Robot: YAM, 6 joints.
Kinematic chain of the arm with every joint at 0, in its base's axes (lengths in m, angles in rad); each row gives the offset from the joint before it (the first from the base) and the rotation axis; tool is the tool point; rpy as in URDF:
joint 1: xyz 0 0 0.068 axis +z
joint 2: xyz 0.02 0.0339 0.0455 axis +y
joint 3: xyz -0.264 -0.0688 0 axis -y
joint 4: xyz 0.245 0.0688 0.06 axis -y
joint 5: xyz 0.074 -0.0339 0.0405 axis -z
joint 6: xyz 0.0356 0 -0.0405 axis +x
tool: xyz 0 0 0 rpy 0 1.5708 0
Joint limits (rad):
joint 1: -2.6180..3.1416
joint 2: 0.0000..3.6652
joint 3: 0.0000..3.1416
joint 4: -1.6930..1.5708
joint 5: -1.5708..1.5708
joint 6: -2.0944..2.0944
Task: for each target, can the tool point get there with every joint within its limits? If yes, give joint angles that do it. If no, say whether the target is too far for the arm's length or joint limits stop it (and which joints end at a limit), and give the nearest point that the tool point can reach.
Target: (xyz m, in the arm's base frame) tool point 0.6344 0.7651 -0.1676
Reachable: no: too far | nearest point 0.3966 0.4783 -0.0601 | short by 0.388 m
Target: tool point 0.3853 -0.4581 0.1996
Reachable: yes | joints -0.9000 2.6885 2.5478 -0.4041 -0.5012 0.8079
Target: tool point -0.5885 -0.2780 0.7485
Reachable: no: too far | nearest point -0.4014 -0.2246 0.5579 | short by 0.272 m
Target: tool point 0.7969 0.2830 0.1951
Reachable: no: too far | nearest point 0.6057 0.2151 0.1751 | short by 0.204 m
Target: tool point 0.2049 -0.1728 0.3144
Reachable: yes | joints -0.5790 1.2855 1.0613 -0.4676 1.1503 -1.7641
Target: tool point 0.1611 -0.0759 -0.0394
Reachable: yes | joints -0.3011 2.3388 0.5820 -0.2346 0.7660 -0.4350
